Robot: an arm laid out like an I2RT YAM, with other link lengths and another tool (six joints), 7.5 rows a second.
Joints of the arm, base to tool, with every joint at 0 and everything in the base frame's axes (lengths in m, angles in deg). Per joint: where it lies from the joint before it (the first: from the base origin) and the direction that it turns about. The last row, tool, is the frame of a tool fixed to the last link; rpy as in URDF.
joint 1: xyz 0 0 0.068 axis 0 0 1
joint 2: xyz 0.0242 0.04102 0.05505 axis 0 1 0
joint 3: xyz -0.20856 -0.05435 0 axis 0 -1 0
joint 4: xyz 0.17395 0.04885 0.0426 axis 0 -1 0
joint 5: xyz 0.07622 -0.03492 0.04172 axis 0 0 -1
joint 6: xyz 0.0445 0 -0.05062 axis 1 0 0
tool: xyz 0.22 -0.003 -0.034 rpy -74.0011 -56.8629 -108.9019
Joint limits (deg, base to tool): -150..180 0..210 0..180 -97..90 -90..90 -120..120
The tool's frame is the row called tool.
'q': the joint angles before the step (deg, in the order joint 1, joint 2, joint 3, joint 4, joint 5, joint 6). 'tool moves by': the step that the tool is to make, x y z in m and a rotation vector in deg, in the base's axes. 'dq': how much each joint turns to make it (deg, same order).
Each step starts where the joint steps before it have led.
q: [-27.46, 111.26, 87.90, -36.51, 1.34, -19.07]
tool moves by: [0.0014, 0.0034, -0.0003, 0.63, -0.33, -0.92]
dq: [0.43, 0.01, 0.00, -0.02, 0.06, 1.53]
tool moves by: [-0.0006, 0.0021, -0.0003, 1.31, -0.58, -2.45]
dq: [-0.01, -0.07, 0.03, -0.25, -0.02, 2.83]
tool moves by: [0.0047, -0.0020, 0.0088, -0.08, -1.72, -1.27]
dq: [-0.05, -1.08, 0.18, 0.28, 0.01, 1.41]
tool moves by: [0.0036, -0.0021, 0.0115, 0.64, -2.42, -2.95]
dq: [-0.26, -1.64, 0.06, 0.08, 0.02, 3.17]
